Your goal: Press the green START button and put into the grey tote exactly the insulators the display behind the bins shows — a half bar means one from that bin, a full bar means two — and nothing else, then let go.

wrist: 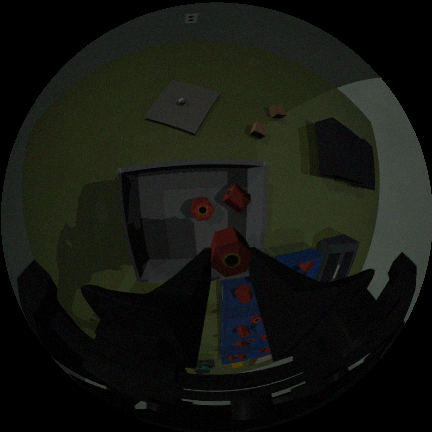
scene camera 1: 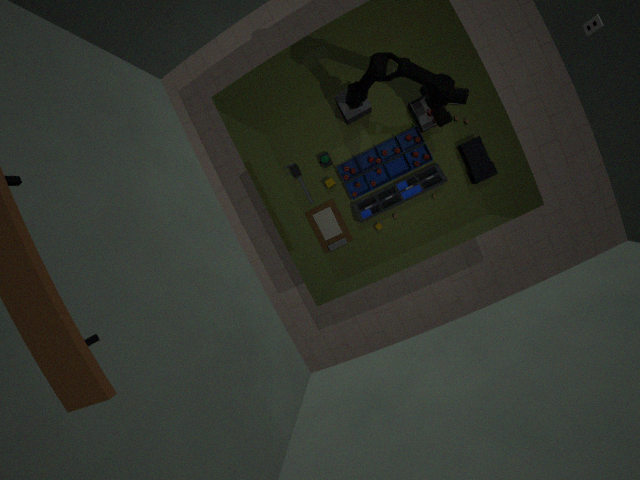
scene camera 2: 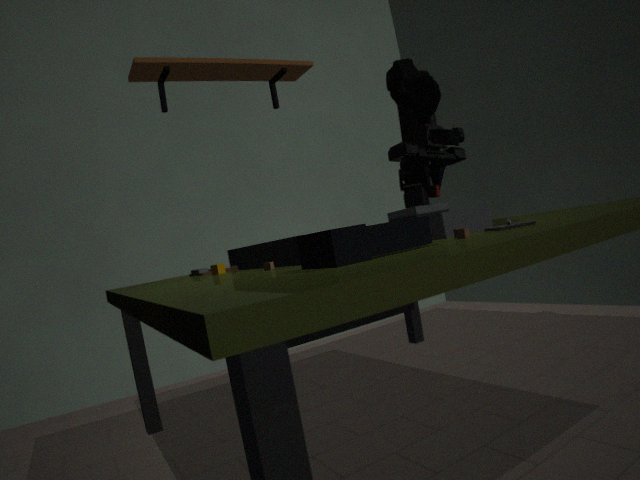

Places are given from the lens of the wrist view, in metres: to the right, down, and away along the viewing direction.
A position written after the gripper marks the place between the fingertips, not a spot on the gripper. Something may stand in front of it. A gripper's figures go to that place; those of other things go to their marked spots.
gripper [wrist: 229, 253]: 0.01, 0.02, 0.10
grey plate [wrist: 188, 117]: -0.04, -0.13, 0.15
grey tote [wrist: 162, 235]: -0.07, 0.02, 0.19
dark box [wrist: 342, 154]: 0.20, -0.10, 0.15
The marked spots on the grey tote and the dark box are 0.30 m apart.
